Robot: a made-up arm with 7 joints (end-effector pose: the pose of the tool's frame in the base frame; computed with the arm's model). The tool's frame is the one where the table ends.
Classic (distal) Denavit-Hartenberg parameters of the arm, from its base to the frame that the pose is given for. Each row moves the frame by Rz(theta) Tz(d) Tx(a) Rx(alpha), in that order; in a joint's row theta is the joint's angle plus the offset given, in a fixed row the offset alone. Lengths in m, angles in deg.
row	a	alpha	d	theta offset
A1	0	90	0.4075	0
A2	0	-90	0.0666	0
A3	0.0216	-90	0.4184	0
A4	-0.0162	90	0.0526	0
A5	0	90	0.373	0
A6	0.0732	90	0.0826	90
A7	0	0	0.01	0
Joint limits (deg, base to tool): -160..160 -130..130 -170..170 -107..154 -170..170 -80..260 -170..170
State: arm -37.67 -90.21 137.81 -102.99 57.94 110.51 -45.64
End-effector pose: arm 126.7 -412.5 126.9 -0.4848 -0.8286 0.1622 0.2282
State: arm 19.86 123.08 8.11 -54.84 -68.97 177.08 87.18
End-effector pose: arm -233.6 -159.6 -108.4 -0.7654 0.0149 -0.0527 0.6413
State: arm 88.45 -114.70 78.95 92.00 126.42 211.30 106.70
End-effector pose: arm -266.9 373.4 305.9 0.5844 -0.5622 0.5839 0.0377
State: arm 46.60 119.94 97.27 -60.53 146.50 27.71 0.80
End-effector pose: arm -80.5 -691.0 12.8 -0.4509 0.6011 -0.4782 0.4547
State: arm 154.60 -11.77 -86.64 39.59 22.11 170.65 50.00
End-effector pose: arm 16.2 300.5 1052.6 0.3118 0.1221 -0.3702 0.8665
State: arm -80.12 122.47 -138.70 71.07 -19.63 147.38 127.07
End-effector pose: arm -315.8 340.5 -107.9 -0.7925 0.3486 0.4315 0.2533
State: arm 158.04 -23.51 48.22 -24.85 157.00 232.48 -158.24
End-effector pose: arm -55.2 101.2 1127.6 -0.2328 -0.9028 0.2157 0.2902
